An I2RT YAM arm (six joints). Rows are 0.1 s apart.
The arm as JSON. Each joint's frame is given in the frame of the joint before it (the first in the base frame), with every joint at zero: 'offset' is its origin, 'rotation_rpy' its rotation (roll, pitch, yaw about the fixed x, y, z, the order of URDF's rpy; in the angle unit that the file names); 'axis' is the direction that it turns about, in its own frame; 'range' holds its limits. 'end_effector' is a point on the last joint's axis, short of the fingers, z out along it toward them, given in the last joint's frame.
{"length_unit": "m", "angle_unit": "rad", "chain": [
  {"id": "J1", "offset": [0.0, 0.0, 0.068], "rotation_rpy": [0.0, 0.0, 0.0], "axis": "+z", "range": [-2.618, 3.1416]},
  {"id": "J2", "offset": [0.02, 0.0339, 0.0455], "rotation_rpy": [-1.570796, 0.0, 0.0], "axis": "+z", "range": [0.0, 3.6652]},
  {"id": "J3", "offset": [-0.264, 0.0, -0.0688], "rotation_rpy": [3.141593, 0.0, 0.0], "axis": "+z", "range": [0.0, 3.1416]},
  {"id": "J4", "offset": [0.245, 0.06, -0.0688], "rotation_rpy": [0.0, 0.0, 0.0], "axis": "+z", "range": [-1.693, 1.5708]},
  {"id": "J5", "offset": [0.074, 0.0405, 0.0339], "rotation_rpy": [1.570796, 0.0, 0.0], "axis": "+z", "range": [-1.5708, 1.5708]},
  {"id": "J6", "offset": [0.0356, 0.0, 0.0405], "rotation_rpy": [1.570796, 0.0, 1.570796], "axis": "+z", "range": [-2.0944, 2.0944]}
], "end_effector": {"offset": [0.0, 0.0, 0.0], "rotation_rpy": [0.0, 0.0, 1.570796]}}
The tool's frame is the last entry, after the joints.
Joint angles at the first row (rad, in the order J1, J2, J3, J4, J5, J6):
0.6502 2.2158 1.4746 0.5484 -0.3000 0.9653
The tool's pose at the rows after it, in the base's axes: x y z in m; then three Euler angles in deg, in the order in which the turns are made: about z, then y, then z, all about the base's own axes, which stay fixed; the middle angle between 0 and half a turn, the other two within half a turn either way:
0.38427 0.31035 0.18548 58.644 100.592 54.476
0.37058 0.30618 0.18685 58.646 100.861 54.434
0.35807 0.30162 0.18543 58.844 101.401 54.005
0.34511 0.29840 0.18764 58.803 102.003 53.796
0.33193 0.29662 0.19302 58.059 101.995 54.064
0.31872 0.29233 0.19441 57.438 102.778 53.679
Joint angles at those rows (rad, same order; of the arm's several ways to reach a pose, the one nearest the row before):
0.6590 2.1696 1.4094 0.5675 -0.2867 0.9684
0.6705 2.1227 1.3399 0.5858 -0.2745 0.9695
0.6807 2.0834 1.2740 0.6037 -0.2565 0.9741
0.6945 2.0388 1.2186 0.6044 -0.2390 0.9745
0.7113 1.9919 1.1717 0.6052 -0.2272 0.9642
0.7254 1.9457 1.1164 0.6014 -0.2062 0.9550

